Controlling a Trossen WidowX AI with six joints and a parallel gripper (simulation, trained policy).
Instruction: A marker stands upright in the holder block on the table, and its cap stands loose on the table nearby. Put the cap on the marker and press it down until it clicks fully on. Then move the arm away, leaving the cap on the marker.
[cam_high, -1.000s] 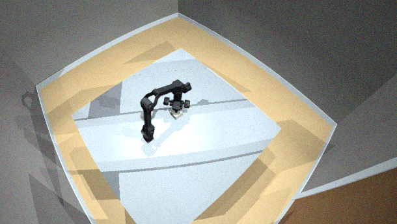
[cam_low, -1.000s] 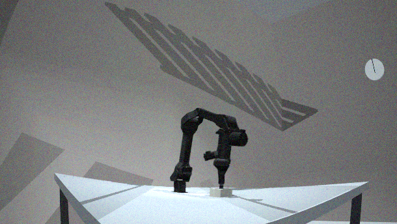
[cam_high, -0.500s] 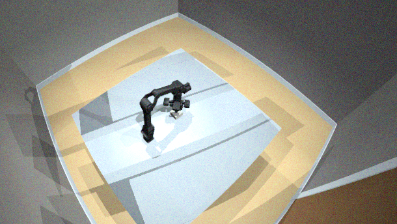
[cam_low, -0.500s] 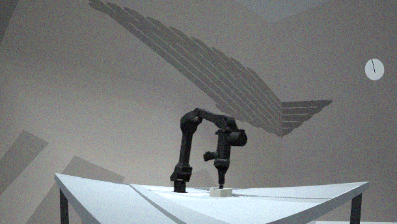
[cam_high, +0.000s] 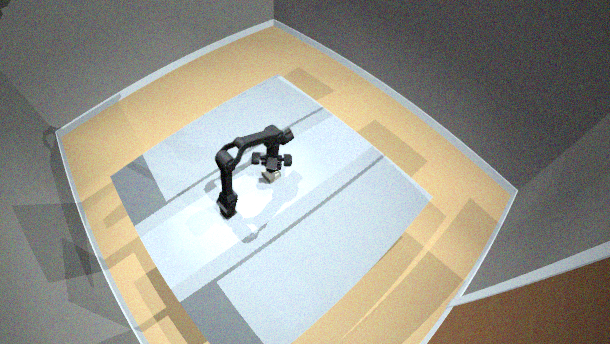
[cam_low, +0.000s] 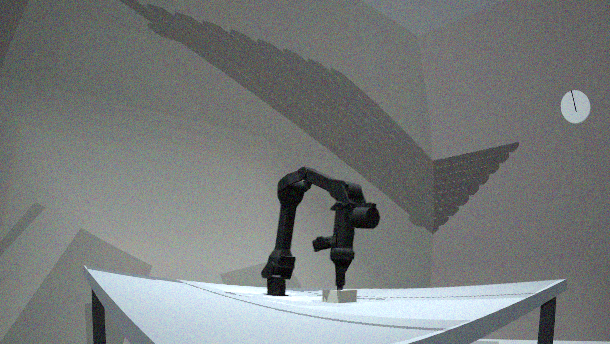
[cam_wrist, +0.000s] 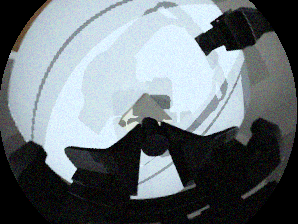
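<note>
My gripper tip is now 1 cm below the dark cap. The rest, counted from my gripper tip: marker tip: 3 cm above; then pale holder block: 5 cm below.
</note>
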